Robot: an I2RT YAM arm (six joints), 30 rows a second.
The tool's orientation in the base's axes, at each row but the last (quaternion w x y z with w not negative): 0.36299, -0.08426, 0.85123, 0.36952; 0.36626, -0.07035, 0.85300, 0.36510; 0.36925, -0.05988, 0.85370, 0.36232; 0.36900, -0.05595, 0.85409, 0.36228
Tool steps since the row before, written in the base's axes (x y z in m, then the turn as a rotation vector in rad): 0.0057, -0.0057, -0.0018, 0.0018, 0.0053, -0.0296; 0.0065, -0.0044, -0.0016, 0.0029, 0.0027, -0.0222; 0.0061, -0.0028, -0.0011, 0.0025, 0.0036, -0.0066; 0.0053, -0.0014, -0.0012, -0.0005, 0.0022, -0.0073
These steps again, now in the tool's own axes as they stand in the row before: -0.0036, -0.0074, 0.0001, 0.0195, -0.0138, 0.0184; -0.0043, -0.0066, 0.0015, 0.0133, -0.0119, 0.0138; -0.0041, -0.0049, 0.0022, 0.0032, -0.0021, 0.0069; -0.0033, -0.0036, 0.0028, 0.0056, -0.0024, 0.0046
